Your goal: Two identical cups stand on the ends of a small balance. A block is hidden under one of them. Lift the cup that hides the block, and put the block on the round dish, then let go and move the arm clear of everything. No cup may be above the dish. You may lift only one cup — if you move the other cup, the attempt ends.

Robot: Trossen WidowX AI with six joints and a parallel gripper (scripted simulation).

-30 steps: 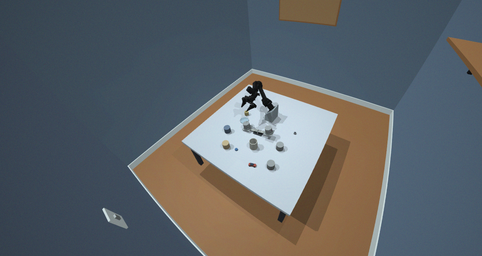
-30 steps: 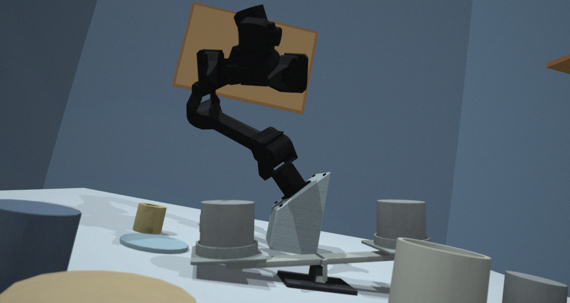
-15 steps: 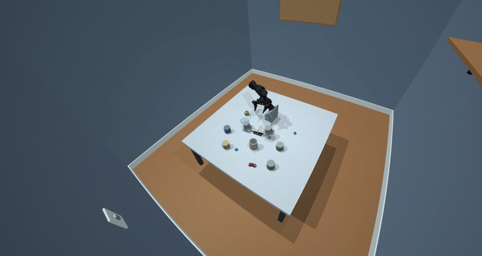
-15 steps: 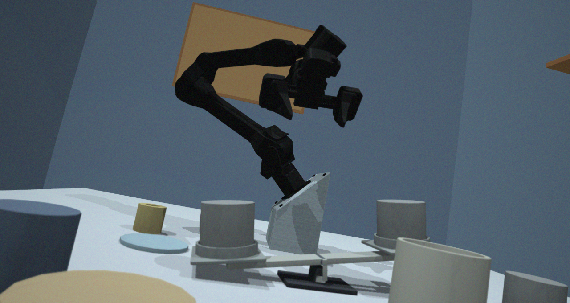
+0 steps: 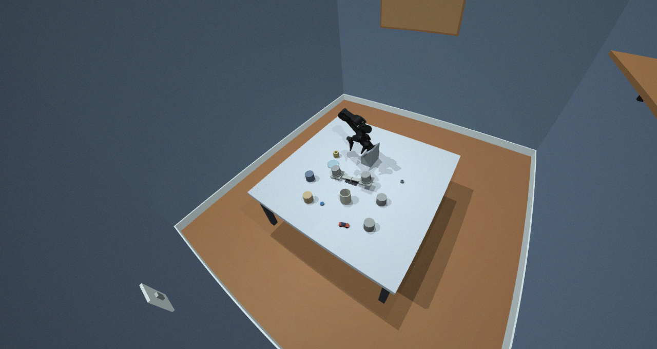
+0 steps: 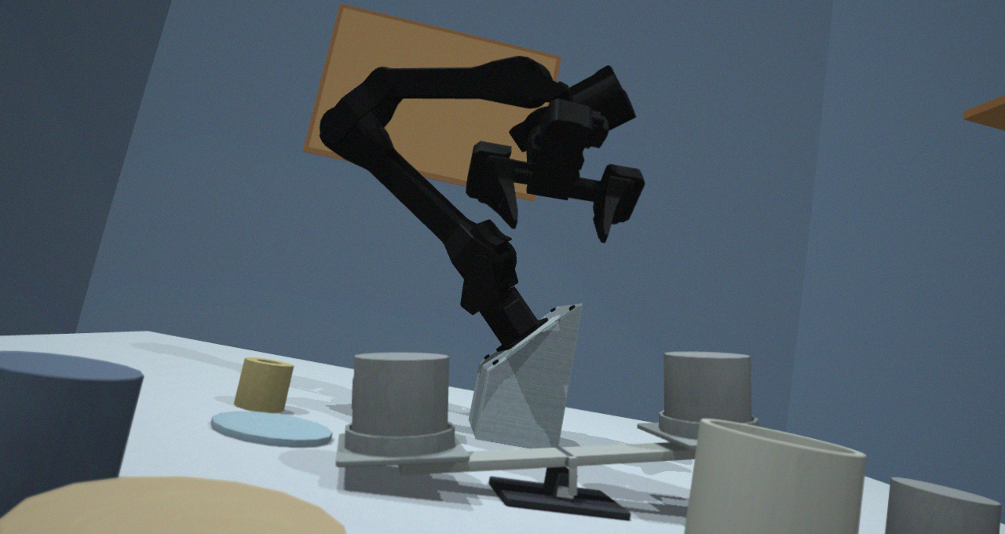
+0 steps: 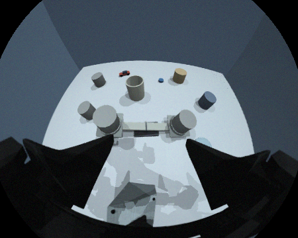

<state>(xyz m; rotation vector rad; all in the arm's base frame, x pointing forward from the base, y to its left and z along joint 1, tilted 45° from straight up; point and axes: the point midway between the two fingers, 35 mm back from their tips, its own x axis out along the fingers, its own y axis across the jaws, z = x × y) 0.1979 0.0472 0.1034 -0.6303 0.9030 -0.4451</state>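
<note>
Right now the green block is 19 cm below my gripper tip, 13 cm to the right of it and 9 cm ahead of it. Also, from my gripper tip: light blue round dish (23 cm below, 22 cm to the right, 1 cm behind); dark blue cylinder (32 cm to the right, 20 cm ahead, 19 cm below); yellow ring-shaped cylinder (25 cm to the right, 21 cm below, 12 cm behind).
</note>
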